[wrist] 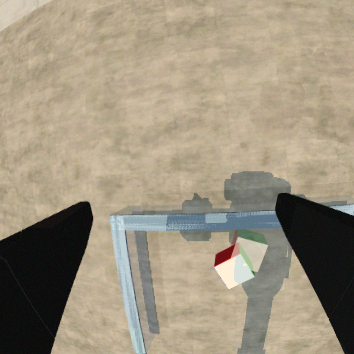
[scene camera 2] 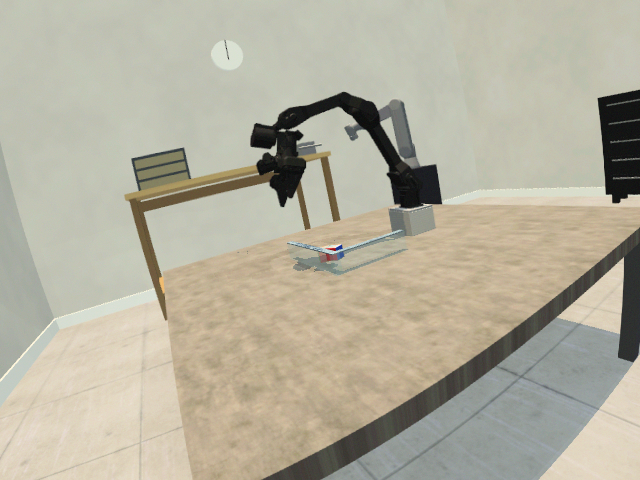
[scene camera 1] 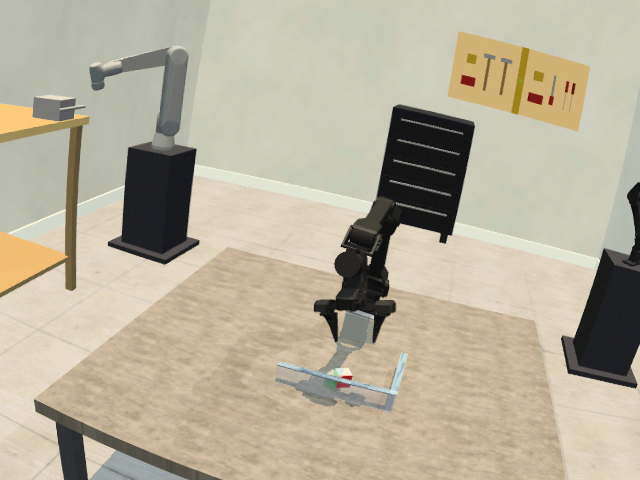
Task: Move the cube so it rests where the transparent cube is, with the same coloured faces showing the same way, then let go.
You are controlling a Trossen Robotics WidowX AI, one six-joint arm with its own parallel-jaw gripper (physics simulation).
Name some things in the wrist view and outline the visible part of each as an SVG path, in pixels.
My gripper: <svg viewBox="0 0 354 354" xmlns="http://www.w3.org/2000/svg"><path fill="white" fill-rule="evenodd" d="M89 201L79 201L0 240L0 354L50 354L67 298L87 245L93 221ZM278 193L275 213L282 230L307 275L344 354L354 354L354 215L349 215L349 213L287 192Z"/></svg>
A cube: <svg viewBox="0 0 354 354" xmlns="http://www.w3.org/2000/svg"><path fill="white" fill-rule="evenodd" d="M230 246L216 253L214 268L228 289L254 277L254 271L249 270L240 254L230 259Z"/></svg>
